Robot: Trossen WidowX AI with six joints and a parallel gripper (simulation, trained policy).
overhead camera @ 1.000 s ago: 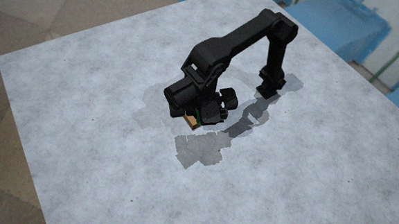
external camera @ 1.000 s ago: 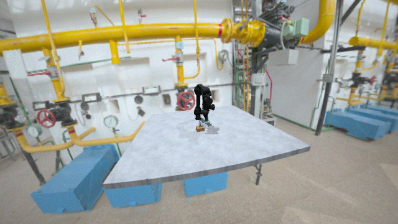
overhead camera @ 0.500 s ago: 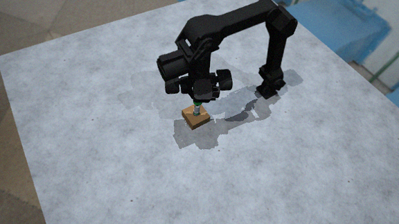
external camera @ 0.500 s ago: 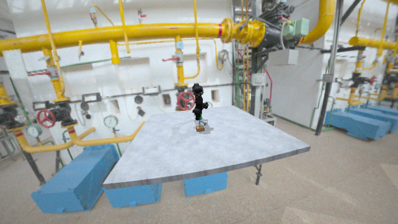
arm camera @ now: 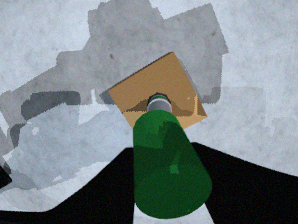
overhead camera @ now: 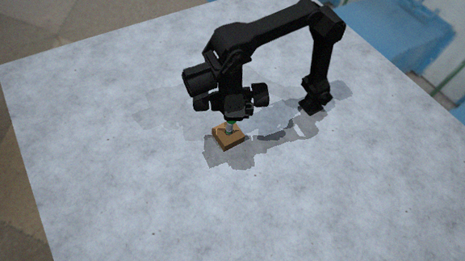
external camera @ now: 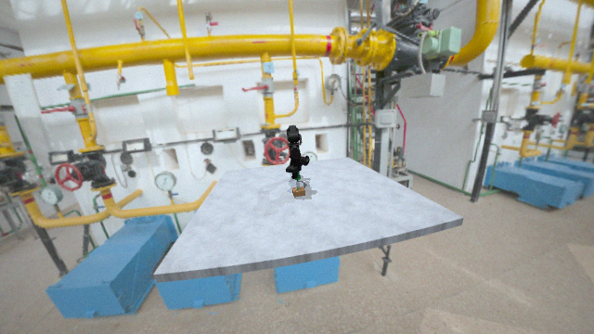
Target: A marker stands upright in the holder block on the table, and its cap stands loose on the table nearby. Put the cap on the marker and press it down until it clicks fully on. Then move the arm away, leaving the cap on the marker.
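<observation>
Now: the holder block 10 cm below my gripper tip. The rest, counted from my gripper tip: green cap: 1 cm above.
</observation>
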